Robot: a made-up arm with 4 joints.
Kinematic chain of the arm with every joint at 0, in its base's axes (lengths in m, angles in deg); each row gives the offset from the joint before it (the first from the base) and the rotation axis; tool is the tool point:
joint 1: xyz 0 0 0.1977 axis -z
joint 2: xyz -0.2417 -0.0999 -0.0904 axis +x
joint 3: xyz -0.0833 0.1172 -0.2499 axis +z
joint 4: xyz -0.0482 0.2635 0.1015 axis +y
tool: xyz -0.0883 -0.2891 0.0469
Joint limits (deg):
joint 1: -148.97..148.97
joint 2: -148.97..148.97
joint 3: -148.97..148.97
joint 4: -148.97..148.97
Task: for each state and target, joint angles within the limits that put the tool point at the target. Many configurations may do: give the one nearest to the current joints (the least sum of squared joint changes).
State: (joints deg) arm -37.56 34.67 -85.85 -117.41
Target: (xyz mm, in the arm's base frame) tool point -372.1 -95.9 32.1
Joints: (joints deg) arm -44.79 40.57 -109.77 -116.05
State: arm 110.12 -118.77 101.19 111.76
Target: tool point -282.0 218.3 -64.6
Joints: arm 69.21 -83.72 96.36 126.01
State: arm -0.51 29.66 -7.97 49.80
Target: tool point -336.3 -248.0 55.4
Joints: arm -35.83 4.31 0.04 35.50
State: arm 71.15 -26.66 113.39 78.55
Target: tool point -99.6 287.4 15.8
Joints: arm 68.35 -13.72 119.89 92.26
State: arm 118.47 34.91 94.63 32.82
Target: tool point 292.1 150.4 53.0
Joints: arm 148.97 79.56 78.99 -17.03
